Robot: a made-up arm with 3 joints.
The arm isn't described. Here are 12 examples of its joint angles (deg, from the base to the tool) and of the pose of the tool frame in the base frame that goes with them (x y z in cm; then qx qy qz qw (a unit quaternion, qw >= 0)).
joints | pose
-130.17 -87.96 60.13 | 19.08 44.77 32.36 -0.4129 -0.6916 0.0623 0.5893
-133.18 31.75 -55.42 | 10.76 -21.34 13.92 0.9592 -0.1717 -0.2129 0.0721
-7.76 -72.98 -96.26 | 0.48 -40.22 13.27 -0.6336 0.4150 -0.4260 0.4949
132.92 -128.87 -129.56 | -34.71 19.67 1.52 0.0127 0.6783 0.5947 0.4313
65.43 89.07 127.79 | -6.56 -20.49 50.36 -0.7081 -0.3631 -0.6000 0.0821
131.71 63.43 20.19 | -21.36 -28.67 34.60 0.8252 -0.4346 0.2958 0.2065
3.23 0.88 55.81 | 22.59 15.22 44.16 0.4927 0.0034 0.0069 0.8702
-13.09 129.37 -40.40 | -41.66 -1.81 9.58 -0.1924 -0.2134 0.8784 0.3818
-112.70 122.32 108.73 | -29.43 26.16 -4.20 -0.0167 0.8193 -0.3098 0.4821
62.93 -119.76 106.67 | -14.60 -47.76 -1.75 0.4997 -0.3222 -0.8027 0.0455
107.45 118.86 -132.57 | -10.94 -5.22 40.51 -0.1106 -0.7456 -0.4306 0.4964
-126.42 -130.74 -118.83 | -33.20 11.30 44.25 0.3510 0.0602 0.9070 0.2247
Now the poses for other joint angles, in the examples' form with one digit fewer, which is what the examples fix.
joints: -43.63 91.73 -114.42
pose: -0.4 9.7 -0.1 -0.684 -0.416 0.585 0.133
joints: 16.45 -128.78 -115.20
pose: -31.8 -25.4 4.3 -0.328 0.823 -0.369 0.281
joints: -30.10 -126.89 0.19
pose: -1.0 -43.5 47.7 -0.115 -0.234 -0.863 0.432
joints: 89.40 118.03 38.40
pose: -47.2 -18.2 21.8 0.462 -0.369 0.774 0.226
